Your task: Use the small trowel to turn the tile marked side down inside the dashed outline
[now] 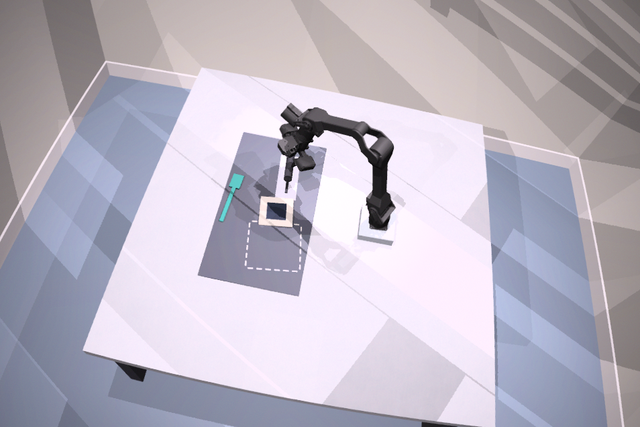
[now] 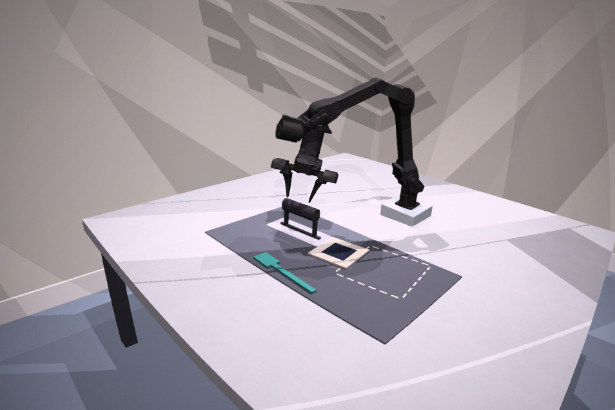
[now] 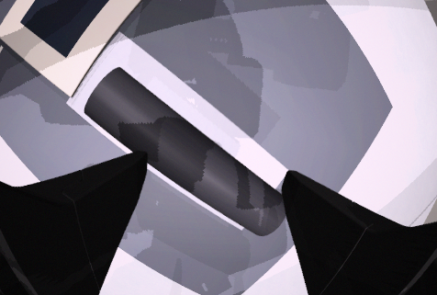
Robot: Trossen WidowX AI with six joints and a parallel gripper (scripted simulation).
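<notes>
Right now my gripper tip is 140 mm to the right of the dark mat, 120 mm above it and 50 mm short of it. From my gripper tip the other things lie so: teal trowel (190 mm ahead, 110 mm to the left, 100 mm below); tile (170 mm to the left, 100 mm below, 20 mm ahead).
</notes>
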